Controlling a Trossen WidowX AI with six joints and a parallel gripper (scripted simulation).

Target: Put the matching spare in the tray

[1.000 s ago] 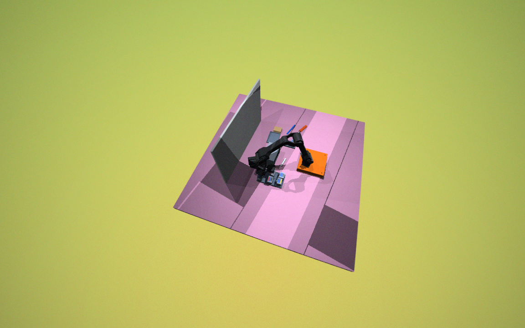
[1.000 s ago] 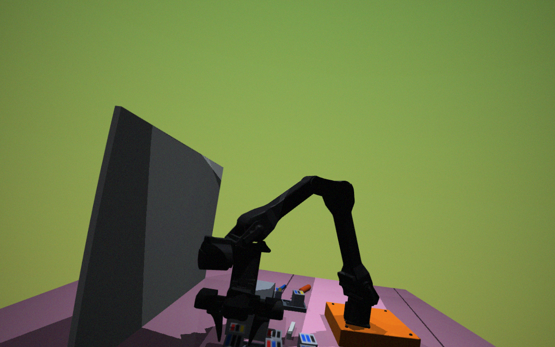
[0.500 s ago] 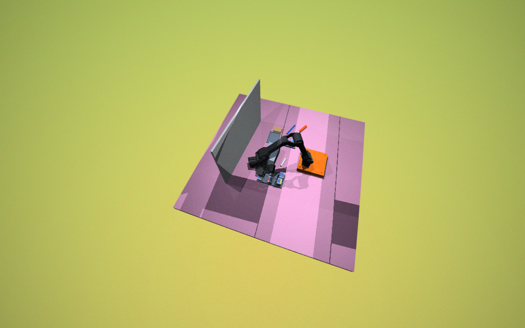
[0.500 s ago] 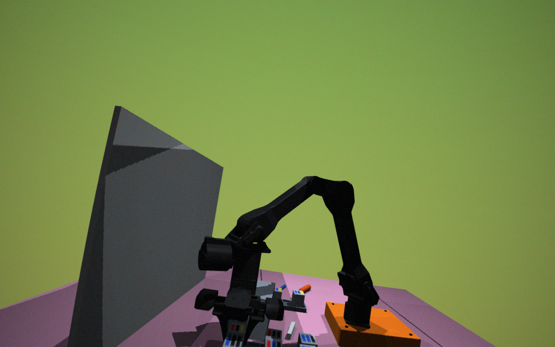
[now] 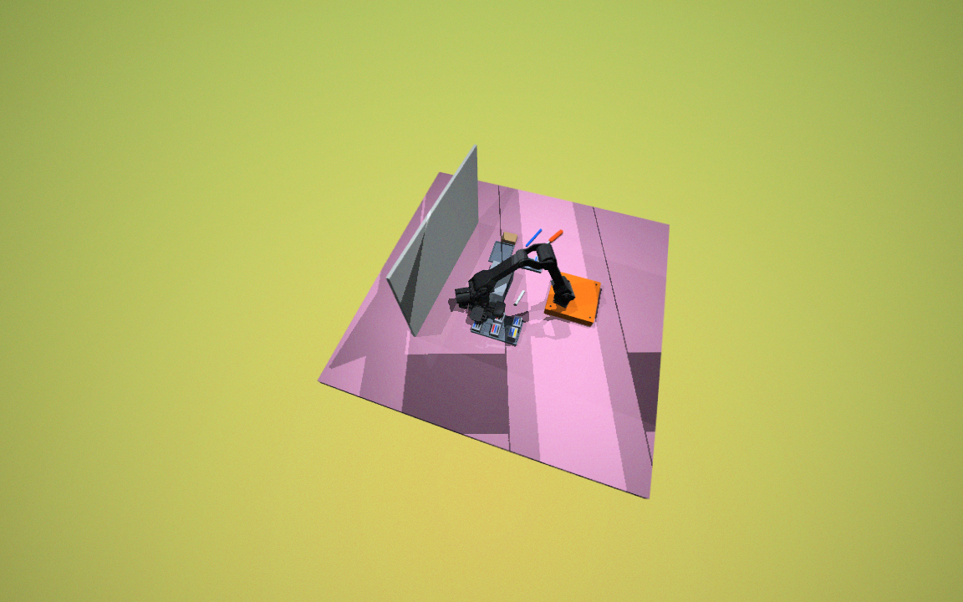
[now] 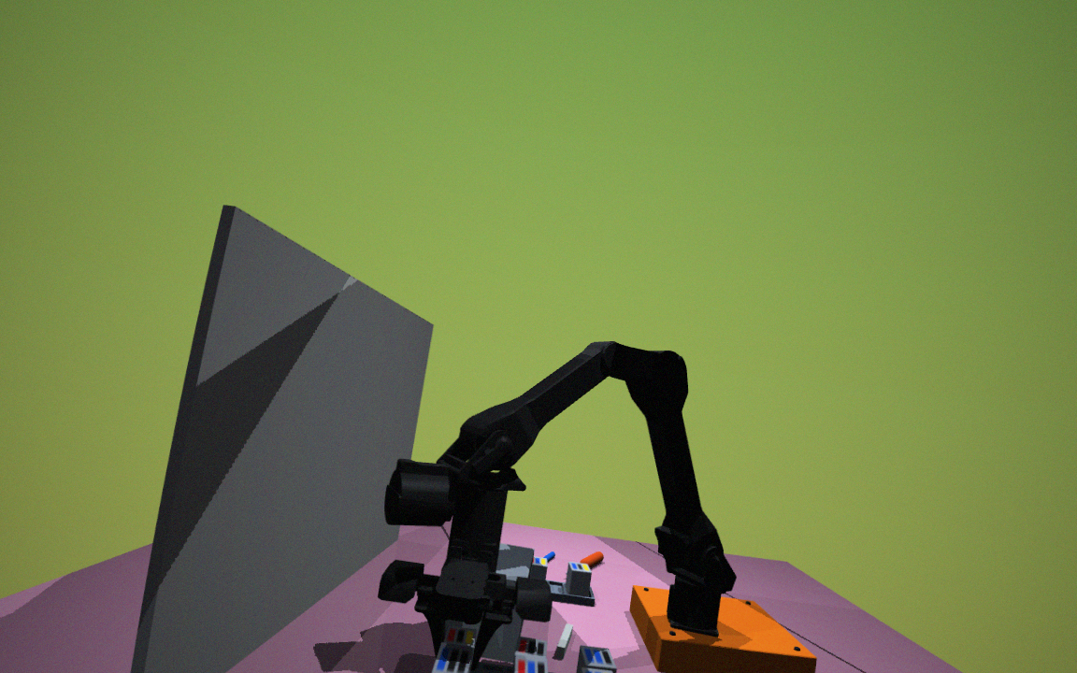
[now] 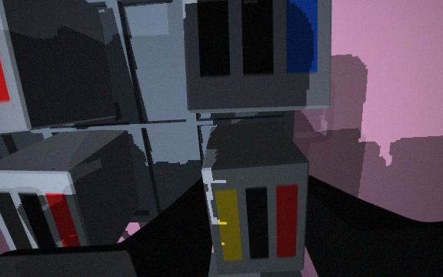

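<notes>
Right now the grey tray is 9 cm ahead of my gripper tip, 34 cm to the right of it and 1 cm below it. Also, from my gripper tip: grey spare block: 2 cm above; then grey box: 1 cm ahead, 14 cm to the right, 3 cm above; then tall grey panel: 25 cm ahead, 12 cm to the right, 21 cm above.
</notes>
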